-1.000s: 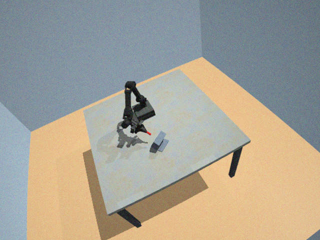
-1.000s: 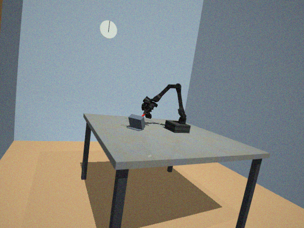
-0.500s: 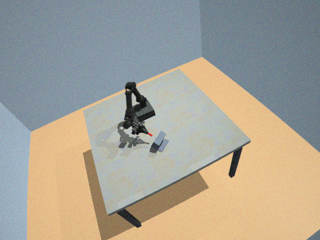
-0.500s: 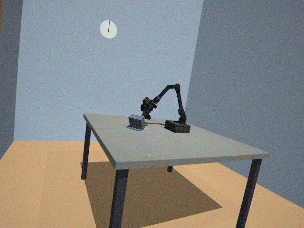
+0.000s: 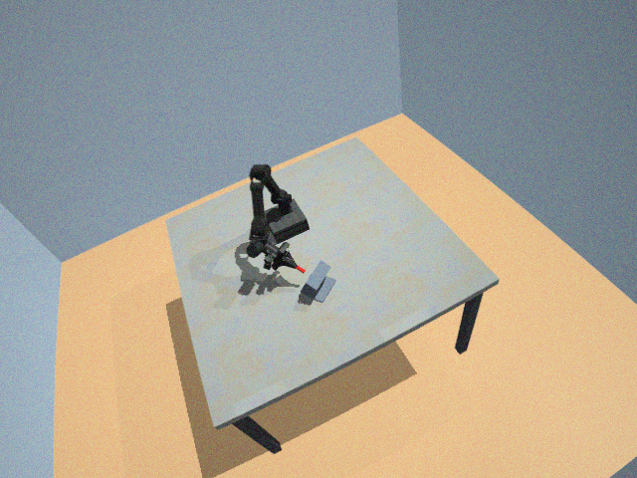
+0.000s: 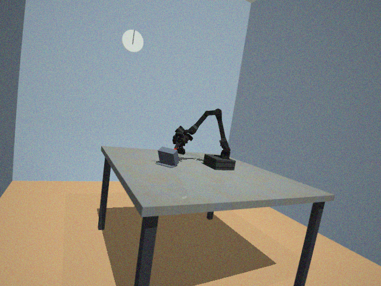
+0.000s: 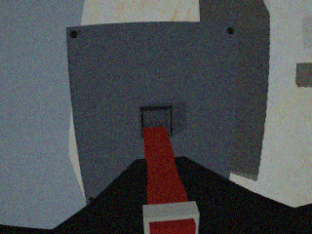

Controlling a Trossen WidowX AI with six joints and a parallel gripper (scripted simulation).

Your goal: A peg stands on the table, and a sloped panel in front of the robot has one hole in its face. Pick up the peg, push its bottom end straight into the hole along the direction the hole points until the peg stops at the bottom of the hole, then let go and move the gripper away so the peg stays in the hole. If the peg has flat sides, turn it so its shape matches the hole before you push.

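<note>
Right now the grey sloped panel is 6 cm ahead of my gripper tip, 6 cm to the left of it and 5 cm below it. Round my gripper tip: thin flat foot plate (8 cm ahead, 8 cm to the left, 11 cm below); red square peg (1 cm behind, 1 cm to the right, 1 cm above).
</note>
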